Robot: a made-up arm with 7 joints. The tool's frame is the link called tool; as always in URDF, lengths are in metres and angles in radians. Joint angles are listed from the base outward.
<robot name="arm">
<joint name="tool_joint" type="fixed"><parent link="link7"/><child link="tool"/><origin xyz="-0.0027 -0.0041 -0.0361" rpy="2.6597 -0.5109 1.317"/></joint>
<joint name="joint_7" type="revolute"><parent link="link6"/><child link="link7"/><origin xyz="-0.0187 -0.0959 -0.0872" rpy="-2.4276 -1.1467 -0.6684"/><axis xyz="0 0 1"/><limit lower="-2.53" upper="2.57"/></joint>
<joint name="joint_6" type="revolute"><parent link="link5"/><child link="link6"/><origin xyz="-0.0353 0.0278 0.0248" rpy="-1.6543 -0.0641 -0.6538"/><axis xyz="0 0 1"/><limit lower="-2.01" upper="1.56"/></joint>
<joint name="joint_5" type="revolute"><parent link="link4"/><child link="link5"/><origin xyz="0.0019 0.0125 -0.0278" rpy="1.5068 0.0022 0.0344"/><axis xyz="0 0 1"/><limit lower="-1.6" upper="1.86"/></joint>
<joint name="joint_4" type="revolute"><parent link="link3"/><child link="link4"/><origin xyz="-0.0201 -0.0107 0.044" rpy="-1.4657 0.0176 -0.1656"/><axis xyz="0 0 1"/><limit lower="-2.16" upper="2.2"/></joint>
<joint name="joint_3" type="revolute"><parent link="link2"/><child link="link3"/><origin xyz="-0.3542 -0.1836 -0.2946" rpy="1.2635 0.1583 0.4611"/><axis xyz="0 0 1"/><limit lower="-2.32" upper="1.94"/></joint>
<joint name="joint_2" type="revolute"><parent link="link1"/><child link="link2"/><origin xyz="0.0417 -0.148 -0.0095" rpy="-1.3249 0.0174 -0.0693"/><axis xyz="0 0 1"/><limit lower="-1.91" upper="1.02"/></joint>
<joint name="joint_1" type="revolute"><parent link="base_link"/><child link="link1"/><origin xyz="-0.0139 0.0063 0.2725" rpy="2.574 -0.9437 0.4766"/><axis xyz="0 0 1"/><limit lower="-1.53" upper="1.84"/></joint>
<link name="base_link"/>
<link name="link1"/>
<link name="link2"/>
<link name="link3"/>
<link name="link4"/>
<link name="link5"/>
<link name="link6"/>
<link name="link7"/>
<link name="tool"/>
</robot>
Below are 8 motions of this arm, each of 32 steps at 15 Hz.
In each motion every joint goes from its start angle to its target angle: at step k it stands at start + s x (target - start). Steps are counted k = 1, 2, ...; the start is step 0. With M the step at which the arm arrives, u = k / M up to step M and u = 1 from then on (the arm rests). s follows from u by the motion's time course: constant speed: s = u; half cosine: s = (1 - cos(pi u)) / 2; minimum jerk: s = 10 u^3 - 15 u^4 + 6 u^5.
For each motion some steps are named. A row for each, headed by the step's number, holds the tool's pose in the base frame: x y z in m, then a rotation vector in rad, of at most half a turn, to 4 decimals.
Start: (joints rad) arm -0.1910 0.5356 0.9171 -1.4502 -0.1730 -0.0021 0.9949
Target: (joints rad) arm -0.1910 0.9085 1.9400 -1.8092 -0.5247 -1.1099 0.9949
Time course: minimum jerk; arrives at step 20
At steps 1, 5, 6, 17, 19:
1: 0.0606 0.3558 -0.3711 1.3715 2.2150 -0.3890
5: 0.0650 0.3612 -0.3618 1.3011 2.2830 -0.4336
6: 0.0682 0.3636 -0.3561 1.2519 2.3179 -0.4577
17: 0.1753 0.3746 -0.2667 0.4029 2.2380 -0.5427
19: 0.1804 0.3756 -0.2633 0.3826 2.2190 -0.5365

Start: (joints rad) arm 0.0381 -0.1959 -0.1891 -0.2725 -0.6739 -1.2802 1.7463
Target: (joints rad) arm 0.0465 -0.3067 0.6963 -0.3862 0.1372 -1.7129 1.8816
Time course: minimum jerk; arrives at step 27
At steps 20, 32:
20: -0.2876 0.3538 -0.2757 -1.4593 -0.6010 1.4752
32: -0.2920 0.3843 -0.2648 -1.3058 -0.5878 1.3241

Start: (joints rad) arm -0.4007 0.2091 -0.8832 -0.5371 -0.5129 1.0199 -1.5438
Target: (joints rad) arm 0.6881 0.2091 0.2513 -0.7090 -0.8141 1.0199 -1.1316
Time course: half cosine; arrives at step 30
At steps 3, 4, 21, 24, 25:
3: 0.0494 0.0683 -0.3192 -0.0255 0.6562 1.8812
4: 0.0517 0.0788 -0.3203 -0.0007 0.6306 1.8736
21: 0.2375 0.4869 -0.1501 0.9475 -0.3375 1.5819
24: 0.2772 0.5265 -0.0883 1.0668 -0.4831 1.5526
25: 0.2877 0.5351 -0.0712 1.0959 -0.5212 1.5459

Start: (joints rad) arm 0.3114 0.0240 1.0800 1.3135 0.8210 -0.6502 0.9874
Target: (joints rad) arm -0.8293 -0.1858 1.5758 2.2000 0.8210 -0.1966 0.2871
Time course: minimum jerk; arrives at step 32
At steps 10, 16, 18, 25, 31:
10: 0.0951 0.4369 -0.0418 2.0194 -0.0228 2.1619
16: -0.0384 0.2778 -0.1107 1.7551 -0.3023 2.2564
18: -0.0808 0.2114 -0.1198 1.6518 -0.3970 2.3087
25: -0.1742 0.0257 -0.1011 1.3583 -0.6270 2.4976
31: -0.1915 -0.0174 -0.0879 1.2865 -0.6753 2.5529

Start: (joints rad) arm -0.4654 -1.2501 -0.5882 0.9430 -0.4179 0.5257 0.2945
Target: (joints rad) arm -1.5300 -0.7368 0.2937 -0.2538 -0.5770 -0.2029 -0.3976
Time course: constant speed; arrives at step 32
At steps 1, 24, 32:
1: -0.4568 0.0249 -0.0898 -0.2493 1.9803 0.7243
24: -0.3185 -0.4423 0.1009 -0.7595 1.1315 0.1331
32: -0.2565 -0.5404 0.2135 -0.9432 0.9002 0.0714

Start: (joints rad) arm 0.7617 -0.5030 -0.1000 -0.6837 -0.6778 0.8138 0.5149
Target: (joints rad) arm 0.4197 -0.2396 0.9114 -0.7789 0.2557 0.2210 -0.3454
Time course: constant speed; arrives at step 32
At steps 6, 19, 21, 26, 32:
6: -0.0533 0.5634 -0.0712 1.5739 1.4289 0.2855
19: -0.0313 0.5880 -0.1326 2.0989 0.5527 0.2049
21: -0.0277 0.5923 -0.1389 2.1639 0.4273 0.1739
26: -0.0189 0.6033 -0.1501 2.3129 0.1340 0.0721
32: -0.0093 0.6151 -0.1537 2.4704 -0.1665 -0.0988

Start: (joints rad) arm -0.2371 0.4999 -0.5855 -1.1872 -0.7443 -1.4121 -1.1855
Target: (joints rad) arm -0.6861 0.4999 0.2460 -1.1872 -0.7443 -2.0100 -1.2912
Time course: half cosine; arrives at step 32
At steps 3, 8, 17, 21, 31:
3: -0.0368 0.2148 -0.1822 -1.2383 -0.2740 -0.5299
8: -0.0468 0.1905 -0.1996 -1.2369 -0.2954 -0.5047
17: -0.0766 0.1089 -0.2452 -1.2362 -0.3322 -0.4261
21: -0.0893 0.0697 -0.2606 -1.2402 -0.3330 -0.3909
31: -0.1058 0.0139 -0.2754 -1.2530 -0.3178 -0.3428

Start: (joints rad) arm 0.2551 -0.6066 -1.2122 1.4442 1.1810 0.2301 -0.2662
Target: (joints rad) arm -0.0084 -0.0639 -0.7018 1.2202 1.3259 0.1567 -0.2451
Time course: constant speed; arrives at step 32
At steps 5, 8, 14, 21, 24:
5: -0.2235 0.4733 -0.2335 1.7696 0.9811 1.5988
8: -0.2016 0.4682 -0.2495 1.7440 0.9267 1.6223
14: -0.1577 0.4586 -0.2763 1.6998 0.8219 1.6753
21: -0.1078 0.4495 -0.2991 1.6604 0.7071 1.7470
24: -0.0871 0.4464 -0.3061 1.6477 0.6609 1.7808

